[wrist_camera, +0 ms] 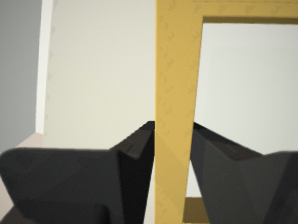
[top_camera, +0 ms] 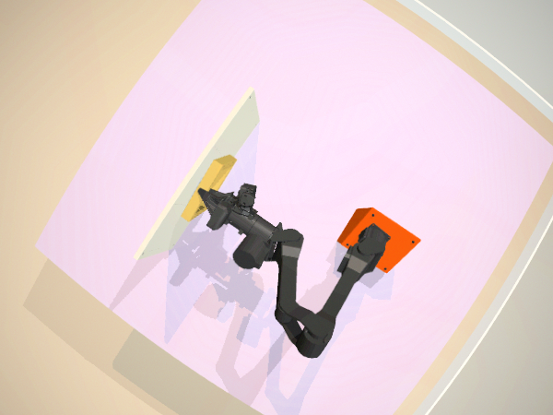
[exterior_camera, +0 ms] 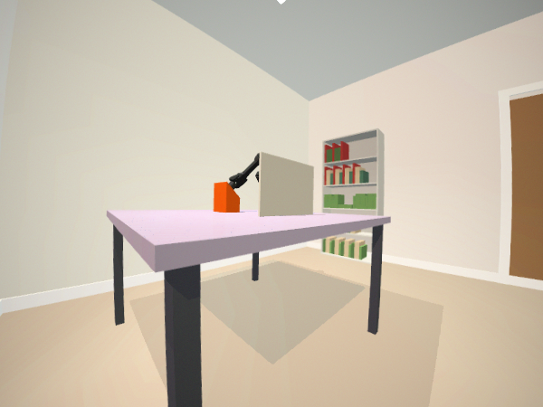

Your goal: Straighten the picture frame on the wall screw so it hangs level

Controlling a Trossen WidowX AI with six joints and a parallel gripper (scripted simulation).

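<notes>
Now: gripper tip 50 mm above the picture frame and 10 mm to the left of it. Also, from my gripper tip: wall panel 70 mm below, 20 mm to the right, 10 mm ahead.
</notes>
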